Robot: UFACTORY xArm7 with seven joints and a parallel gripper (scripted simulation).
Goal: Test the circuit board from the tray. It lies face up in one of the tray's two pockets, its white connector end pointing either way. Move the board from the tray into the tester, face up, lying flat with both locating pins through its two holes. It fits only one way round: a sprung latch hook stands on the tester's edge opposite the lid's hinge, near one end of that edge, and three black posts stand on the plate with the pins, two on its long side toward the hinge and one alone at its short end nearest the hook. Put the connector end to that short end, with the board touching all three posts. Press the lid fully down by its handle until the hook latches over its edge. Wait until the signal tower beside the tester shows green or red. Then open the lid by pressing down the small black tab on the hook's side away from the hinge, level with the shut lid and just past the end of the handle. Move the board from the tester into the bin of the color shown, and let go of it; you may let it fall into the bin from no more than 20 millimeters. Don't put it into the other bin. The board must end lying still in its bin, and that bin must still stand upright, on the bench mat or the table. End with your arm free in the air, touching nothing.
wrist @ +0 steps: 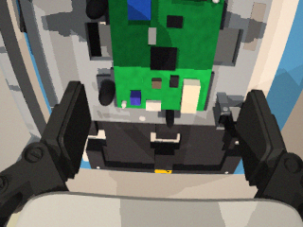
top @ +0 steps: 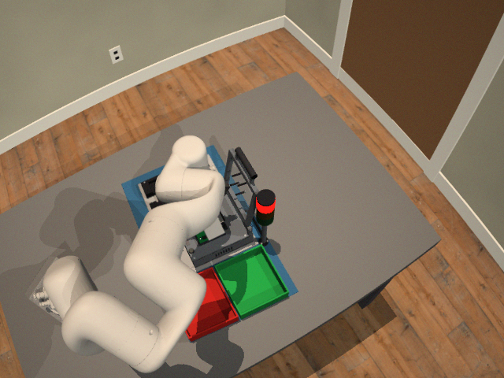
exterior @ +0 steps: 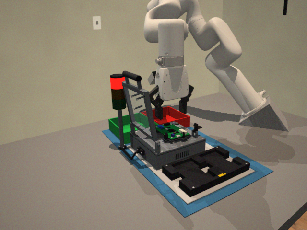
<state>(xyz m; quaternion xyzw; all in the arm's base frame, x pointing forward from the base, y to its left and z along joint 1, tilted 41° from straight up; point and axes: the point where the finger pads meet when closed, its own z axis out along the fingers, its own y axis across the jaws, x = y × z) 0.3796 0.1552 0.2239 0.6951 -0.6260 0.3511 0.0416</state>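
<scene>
The tester plate is 6 cm below my hand, 1 cm to the left of it and 1 cm ahead of it. The rest, counted from my hand: clear lid 12 cm ahead, 5 cm above; then green bin 20 cm to the right, 12 cm below, 4 cm ahead; then latch hook 6 cm to the left, 6 cm behind, 5 cm below.
</scene>
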